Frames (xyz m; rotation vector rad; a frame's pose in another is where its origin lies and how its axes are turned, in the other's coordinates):
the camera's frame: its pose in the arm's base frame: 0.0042 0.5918 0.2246 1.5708 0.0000 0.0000
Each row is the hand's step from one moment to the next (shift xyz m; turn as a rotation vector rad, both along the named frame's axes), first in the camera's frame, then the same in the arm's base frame.
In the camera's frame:
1: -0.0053 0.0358 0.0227 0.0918 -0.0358 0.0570
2: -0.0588 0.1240 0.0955 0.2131 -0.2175 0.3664
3: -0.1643 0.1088 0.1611 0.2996 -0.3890 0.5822
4: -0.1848 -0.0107 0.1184 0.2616 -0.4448 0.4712
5: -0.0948 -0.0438 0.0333 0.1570 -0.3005 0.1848
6: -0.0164 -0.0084 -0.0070 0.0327 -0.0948 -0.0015
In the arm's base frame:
1: -0.0053 -0.0227 0.0358 0.0918 -0.0570 -0.0358
2: -0.0588 -0.0955 0.1240 0.2131 -0.3664 -0.2175
3: -0.1643 -0.1611 0.1088 0.2996 -0.5822 -0.3890
4: -0.1848 -0.1184 -0.0107 0.2616 -0.4712 -0.4448
5: -0.0948 -0.0333 -0.0438 0.1570 -0.1848 -0.3005
6: -0.0164 0.0070 -0.0084 0.0327 0.0015 -0.0948

